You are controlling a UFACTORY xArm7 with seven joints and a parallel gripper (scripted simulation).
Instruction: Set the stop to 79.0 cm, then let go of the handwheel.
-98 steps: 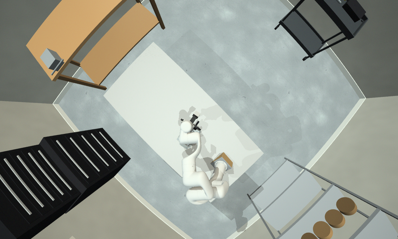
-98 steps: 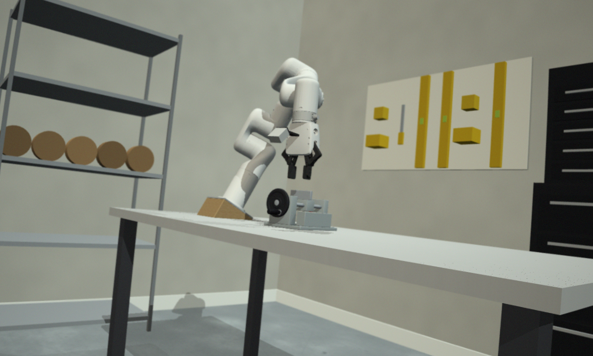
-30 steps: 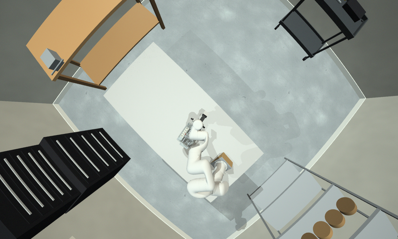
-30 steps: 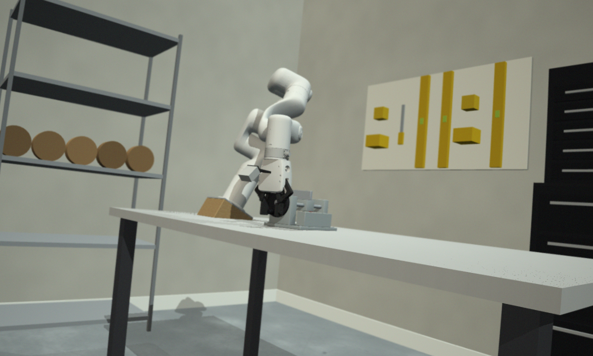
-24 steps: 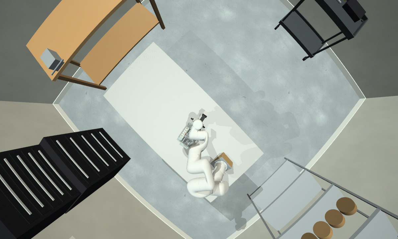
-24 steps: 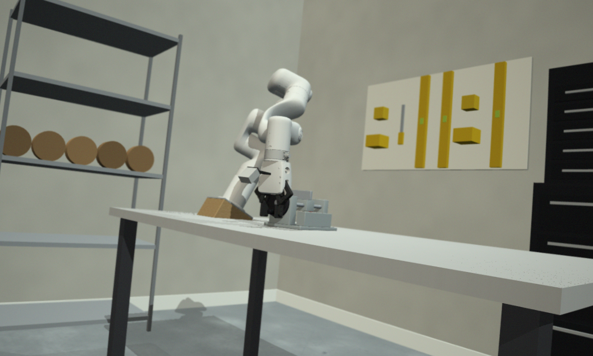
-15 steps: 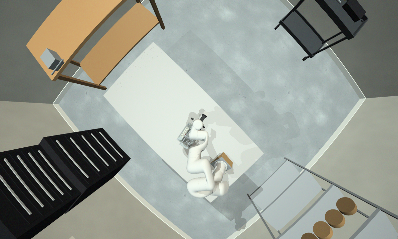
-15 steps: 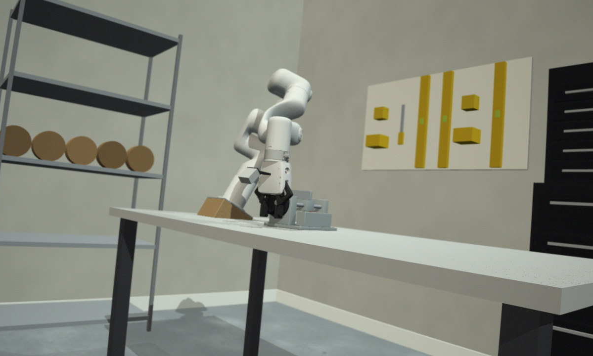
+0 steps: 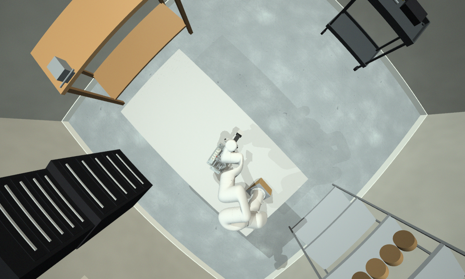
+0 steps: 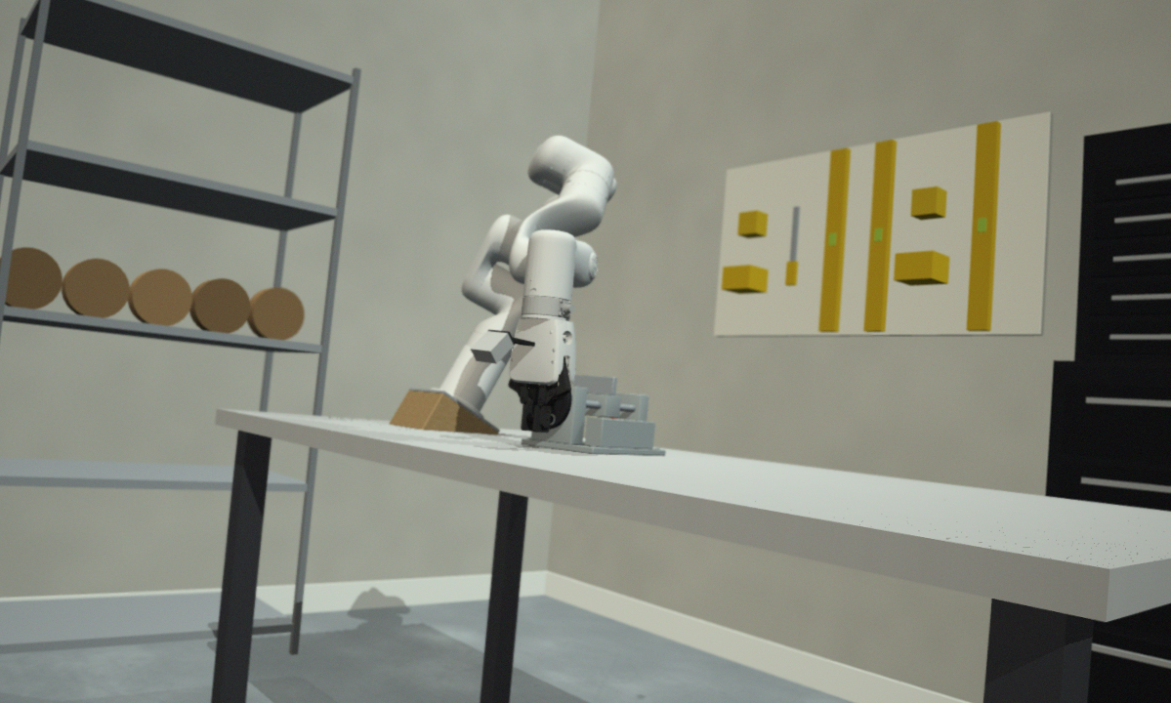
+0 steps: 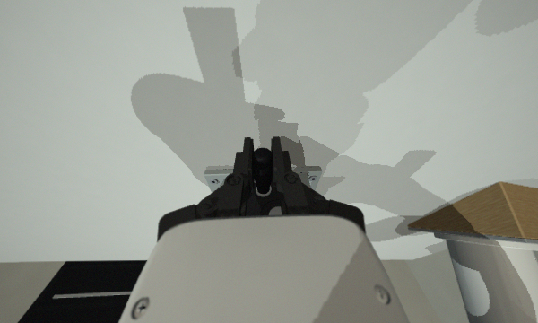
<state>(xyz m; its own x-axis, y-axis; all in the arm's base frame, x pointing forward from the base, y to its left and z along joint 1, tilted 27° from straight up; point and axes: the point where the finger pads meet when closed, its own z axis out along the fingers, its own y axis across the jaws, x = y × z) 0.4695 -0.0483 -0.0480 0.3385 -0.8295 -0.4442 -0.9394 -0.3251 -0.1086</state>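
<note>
The black handwheel lies 2 cm to the left of my hand, 1 cm behind it and 1 cm above it.
</note>
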